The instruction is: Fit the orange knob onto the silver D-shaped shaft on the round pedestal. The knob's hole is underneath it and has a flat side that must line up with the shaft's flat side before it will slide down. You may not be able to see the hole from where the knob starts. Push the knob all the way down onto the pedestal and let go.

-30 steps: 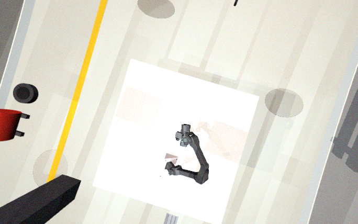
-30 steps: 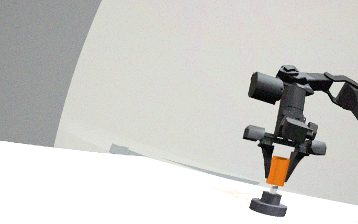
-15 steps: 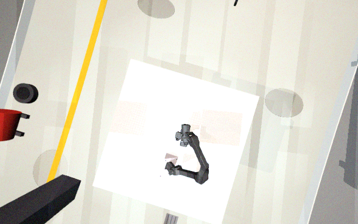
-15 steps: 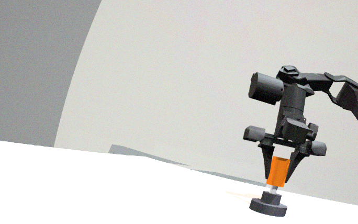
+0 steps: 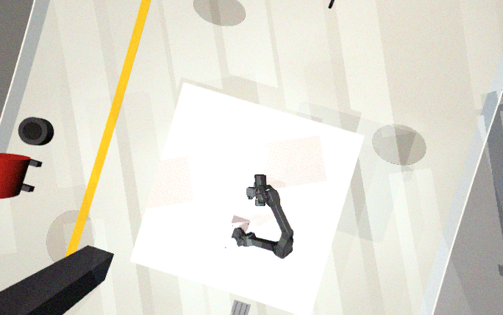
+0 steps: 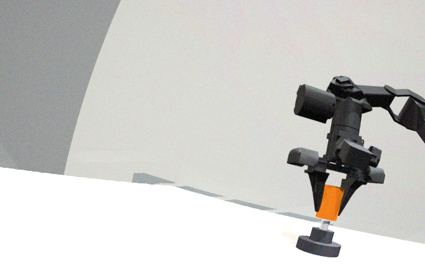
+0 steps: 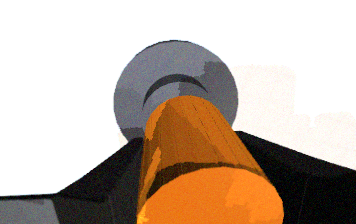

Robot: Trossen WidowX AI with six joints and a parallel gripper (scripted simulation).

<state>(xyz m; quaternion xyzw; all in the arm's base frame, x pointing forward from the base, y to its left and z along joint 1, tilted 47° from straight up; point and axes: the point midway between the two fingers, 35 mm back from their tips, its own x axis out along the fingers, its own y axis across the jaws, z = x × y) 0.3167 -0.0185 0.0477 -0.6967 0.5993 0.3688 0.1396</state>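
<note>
My gripper tip is now 40 mm above the dark round pedestal. Also, from my gripper tip: orange knob (30 mm above).
</note>
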